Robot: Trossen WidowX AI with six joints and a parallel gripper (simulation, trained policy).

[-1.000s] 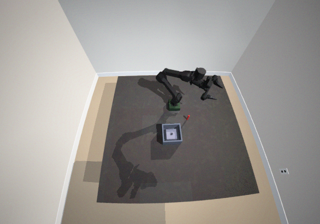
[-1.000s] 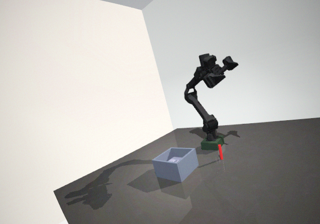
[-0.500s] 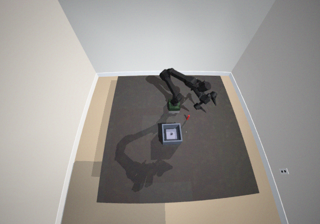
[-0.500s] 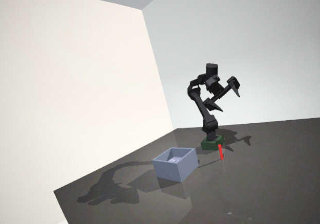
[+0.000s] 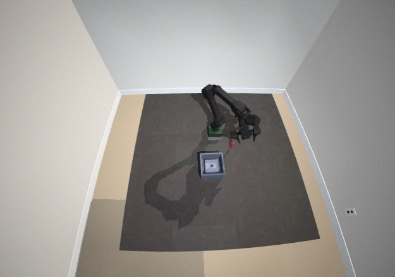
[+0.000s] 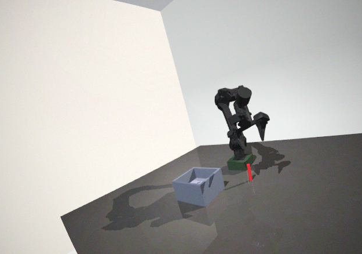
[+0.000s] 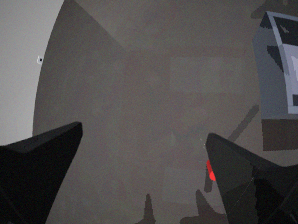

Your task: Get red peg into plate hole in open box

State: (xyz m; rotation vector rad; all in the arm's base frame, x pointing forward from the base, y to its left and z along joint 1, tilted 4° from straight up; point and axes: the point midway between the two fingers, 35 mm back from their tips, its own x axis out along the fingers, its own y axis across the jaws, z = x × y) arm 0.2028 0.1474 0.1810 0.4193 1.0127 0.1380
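The red peg lies 150 mm below my gripper tip, 60 mm to the right of it and 60 mm behind it. Also, from my gripper tip: blue-grey box: 240 mm to the right, 160 mm below, 90 mm ahead; pale plate: 240 mm to the right, 140 mm below, 90 mm ahead.
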